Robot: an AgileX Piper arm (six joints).
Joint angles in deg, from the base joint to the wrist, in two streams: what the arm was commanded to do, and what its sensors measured. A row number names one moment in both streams.
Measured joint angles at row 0:
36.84, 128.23, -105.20, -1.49, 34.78, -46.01
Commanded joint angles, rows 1 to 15:
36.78, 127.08, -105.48, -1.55, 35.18, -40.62
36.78, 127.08, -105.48, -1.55, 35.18, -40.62
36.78, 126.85, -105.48, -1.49, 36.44, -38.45
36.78, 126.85, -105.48, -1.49, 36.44, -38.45
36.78, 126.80, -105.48, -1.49, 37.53, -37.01
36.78, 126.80, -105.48, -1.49, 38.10, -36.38
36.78, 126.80, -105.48, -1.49, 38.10, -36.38
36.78, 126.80, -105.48, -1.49, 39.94, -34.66
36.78, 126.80, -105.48, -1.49, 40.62, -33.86
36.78, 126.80, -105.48, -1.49, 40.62, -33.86
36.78, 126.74, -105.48, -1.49, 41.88, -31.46
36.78, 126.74, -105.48, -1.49, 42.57, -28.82
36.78, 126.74, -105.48, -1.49, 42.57, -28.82
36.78, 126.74, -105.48, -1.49, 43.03, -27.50
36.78, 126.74, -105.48, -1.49, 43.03, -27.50
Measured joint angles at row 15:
36.84, 127.31, -105.31, -1.55, 41.71, -31.46
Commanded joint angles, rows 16 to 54:
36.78, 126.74, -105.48, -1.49, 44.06, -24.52
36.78, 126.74, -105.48, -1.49, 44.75, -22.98
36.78, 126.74, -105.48, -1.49, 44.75, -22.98
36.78, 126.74, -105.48, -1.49, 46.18, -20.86
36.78, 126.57, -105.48, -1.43, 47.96, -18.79
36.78, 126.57, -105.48, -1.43, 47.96, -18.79
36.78, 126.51, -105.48, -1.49, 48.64, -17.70
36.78, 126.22, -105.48, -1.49, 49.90, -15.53
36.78, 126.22, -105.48, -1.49, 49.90, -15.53
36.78, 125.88, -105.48, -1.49, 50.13, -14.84
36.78, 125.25, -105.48, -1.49, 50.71, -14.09
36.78, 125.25, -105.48, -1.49, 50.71, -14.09
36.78, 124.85, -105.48, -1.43, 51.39, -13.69
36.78, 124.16, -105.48, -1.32, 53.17, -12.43
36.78, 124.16, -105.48, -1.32, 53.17, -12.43
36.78, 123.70, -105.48, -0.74, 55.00, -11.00
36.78, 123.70, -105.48, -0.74, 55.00, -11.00
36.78, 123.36, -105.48, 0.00, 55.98, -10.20
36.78, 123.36, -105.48, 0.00, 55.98, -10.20
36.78, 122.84, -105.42, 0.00, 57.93, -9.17
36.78, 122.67, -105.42, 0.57, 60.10, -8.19
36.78, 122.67, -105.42, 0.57, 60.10, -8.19
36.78, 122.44, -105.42, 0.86, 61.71, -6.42
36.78, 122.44, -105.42, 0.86, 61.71, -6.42
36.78, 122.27, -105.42, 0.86, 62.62, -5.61
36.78, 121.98, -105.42, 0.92, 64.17, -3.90
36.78, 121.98, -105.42, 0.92, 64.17, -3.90
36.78, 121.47, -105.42, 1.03, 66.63, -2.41
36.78, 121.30, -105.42, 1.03, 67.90, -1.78
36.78, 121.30, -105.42, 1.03, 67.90, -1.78
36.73, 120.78, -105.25, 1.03, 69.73, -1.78
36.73, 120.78, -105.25, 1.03, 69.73, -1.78
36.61, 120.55, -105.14, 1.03, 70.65, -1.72
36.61, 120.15, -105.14, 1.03, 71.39, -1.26
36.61, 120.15, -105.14, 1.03, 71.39, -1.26
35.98, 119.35, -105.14, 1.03, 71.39, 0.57
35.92, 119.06, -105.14, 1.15, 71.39, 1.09
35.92, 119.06, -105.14, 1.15, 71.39, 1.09
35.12, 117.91, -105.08, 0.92, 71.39, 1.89
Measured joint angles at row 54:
36.33, 119.86, -105.31, 0.80, 69.61, 0.00
